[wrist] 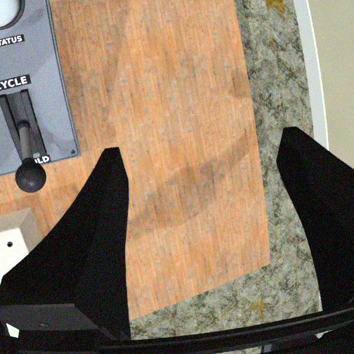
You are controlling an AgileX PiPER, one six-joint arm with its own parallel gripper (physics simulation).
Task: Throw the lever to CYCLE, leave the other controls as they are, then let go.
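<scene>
The lever point(24, 137) on the control panel shows at the left of the wrist view. Its round black knob point(30, 175) lies at the end marked with a partly hidden label ending in "OLD", away from the "CYCLE" label point(15, 82), which is cut off at the view's edge. My gripper point(202, 153) is open, with its fingers wide apart and nothing between them. It is over the wooden board, to the right of the lever and apart from it; the left fingertip is nearest the knob.
The blue-grey panel point(47, 107) carries a "STATUS" label point(12, 40), partly cut off, below a round light fitting at the top left. A white box-like part point(11, 252) with a small dark hole lies at the lower left. The wooden board point(190, 100) borders a green marbled surface point(280, 90) with a pale edge.
</scene>
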